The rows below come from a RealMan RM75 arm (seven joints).
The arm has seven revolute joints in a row. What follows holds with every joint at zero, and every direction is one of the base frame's. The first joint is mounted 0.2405 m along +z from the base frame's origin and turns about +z. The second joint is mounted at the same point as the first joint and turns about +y. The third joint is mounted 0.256 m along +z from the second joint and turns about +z. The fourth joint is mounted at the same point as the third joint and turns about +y. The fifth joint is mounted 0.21 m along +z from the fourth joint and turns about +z. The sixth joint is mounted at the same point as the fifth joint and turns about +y. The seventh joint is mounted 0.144 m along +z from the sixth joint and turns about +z. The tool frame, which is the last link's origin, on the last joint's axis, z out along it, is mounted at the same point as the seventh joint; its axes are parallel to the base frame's.
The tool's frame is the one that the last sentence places.
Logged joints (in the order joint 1, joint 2, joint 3, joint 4, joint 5, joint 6, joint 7), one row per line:
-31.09 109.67 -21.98 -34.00 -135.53 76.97 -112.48
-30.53 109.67 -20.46 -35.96 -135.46 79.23 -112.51
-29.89 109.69 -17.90 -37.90 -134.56 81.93 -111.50
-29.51 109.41 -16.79 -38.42 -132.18 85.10 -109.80
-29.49 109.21 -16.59 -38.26 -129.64 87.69 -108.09
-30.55 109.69 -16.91 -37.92 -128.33 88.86 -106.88
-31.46 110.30 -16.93 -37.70 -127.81 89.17 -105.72
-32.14 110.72 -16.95 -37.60 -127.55 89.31 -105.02
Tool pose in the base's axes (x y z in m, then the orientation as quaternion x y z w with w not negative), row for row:
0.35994 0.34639 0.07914 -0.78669 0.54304 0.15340 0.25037
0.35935 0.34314 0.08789 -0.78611 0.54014 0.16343 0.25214
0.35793 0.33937 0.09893 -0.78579 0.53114 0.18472 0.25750
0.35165 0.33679 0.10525 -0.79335 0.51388 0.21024 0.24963
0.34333 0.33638 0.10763 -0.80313 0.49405 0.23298 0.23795
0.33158 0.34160 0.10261 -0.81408 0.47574 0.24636 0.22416
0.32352 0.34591 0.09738 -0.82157 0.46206 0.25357 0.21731
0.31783 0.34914 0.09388 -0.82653 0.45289 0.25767 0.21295
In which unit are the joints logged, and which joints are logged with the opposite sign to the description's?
The joints are logged in degrees. Opposite sign: joint 1, joint 6, joint 7.
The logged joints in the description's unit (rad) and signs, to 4 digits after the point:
0.5426 1.9141 -0.3836 -0.5934 -2.3654 -1.3434 1.9631
0.5328 1.9141 -0.3571 -0.6276 -2.3642 -1.3828 1.9637
0.5217 1.9145 -0.3124 -0.6615 -2.3485 -1.4299 1.9460
0.5150 1.9096 -0.2930 -0.6706 -2.3070 -1.4853 1.9164
0.5147 1.9061 -0.2896 -0.6678 -2.2626 -1.5305 1.8865
0.5332 1.9145 -0.2951 -0.6618 -2.2398 -1.5509 1.8654
0.5491 1.9251 -0.2955 -0.6580 -2.2307 -1.5563 1.8452
0.5609 1.9324 -0.2958 -0.6562 -2.2262 -1.5588 1.8329

